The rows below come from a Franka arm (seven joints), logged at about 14 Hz.
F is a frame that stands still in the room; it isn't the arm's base.
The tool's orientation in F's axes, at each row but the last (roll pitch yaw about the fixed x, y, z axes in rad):
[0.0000 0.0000 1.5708]
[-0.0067 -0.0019 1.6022]
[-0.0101 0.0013 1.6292]
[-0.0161 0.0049 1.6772]
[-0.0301 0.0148 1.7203]
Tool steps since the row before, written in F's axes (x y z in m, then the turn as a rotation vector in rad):
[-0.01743 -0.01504 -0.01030 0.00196 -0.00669 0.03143]
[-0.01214 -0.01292 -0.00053 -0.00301 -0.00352 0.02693]
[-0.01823 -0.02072 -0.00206 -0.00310 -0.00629 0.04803]
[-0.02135 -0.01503 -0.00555 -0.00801 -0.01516 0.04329]
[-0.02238 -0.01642 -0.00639 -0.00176 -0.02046 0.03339]
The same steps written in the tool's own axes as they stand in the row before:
[-0.01504 0.01743 -0.01030 -0.00669 -0.00196 0.03143]
[-0.01253 0.01254 -0.00042 -0.00337 0.00294 0.02696]
[-0.01962 0.01943 -0.00189 -0.00616 0.00298 0.04805]
[-0.01265 0.02291 -0.00524 -0.01444 0.00888 0.04337]
[-0.01281 0.02476 -0.00584 -0.02046 0.00379 0.03322]

